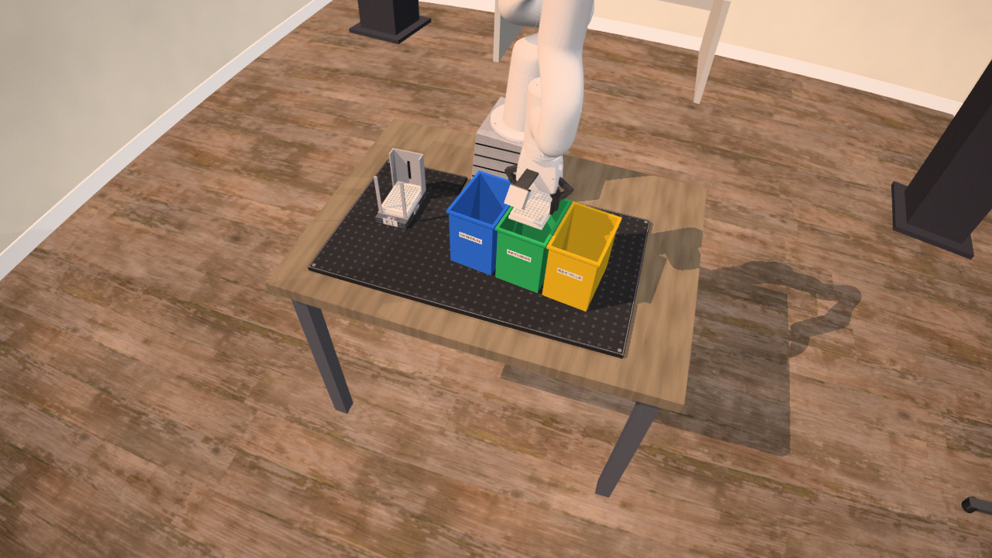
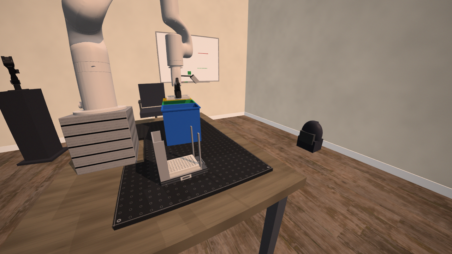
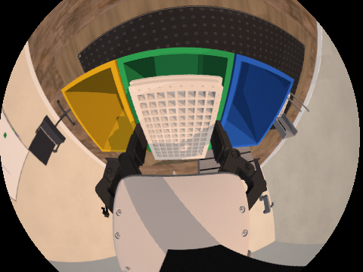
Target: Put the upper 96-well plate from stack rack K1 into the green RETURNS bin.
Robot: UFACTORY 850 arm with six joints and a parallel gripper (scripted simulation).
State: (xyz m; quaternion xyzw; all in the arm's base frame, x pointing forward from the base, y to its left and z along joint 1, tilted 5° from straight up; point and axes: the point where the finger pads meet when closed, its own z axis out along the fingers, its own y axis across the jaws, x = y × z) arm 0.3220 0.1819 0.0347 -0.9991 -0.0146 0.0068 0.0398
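Now: hand 13 cm above the green returns bin. From my hand the other things lie so: yellow bin (13 cm to the left, 13 cm below); then blue bin (13 cm to the right, 13 cm below).
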